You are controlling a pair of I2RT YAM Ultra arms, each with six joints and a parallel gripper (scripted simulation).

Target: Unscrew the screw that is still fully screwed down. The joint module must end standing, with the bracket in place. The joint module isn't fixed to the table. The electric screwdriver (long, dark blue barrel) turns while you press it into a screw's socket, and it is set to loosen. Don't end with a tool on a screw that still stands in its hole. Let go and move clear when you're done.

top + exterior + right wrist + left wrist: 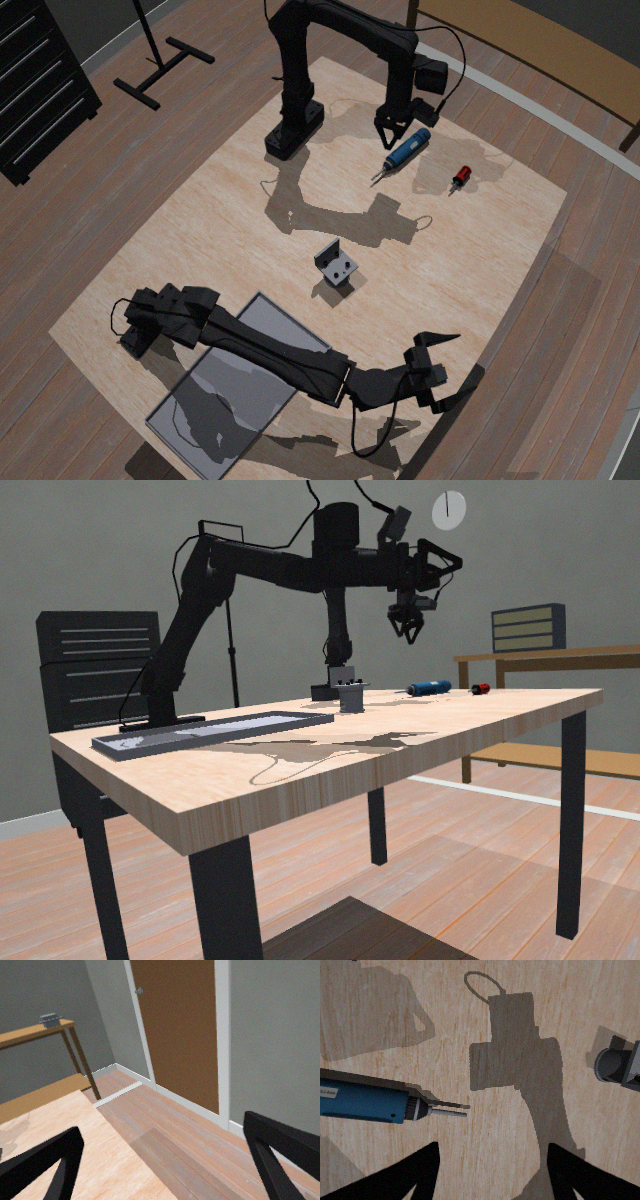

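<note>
My right gripper is now 33 cm past the grey bracket, 19 cm above it and 12 cm to the right of it. From my right hand the other things lie so: shallow grey tray: 38 cm behind, 26 cm below, 23 cm to the right; then small red-handled screwdriver: 53 cm to the left, 25 cm below, 17 cm behind.
</note>
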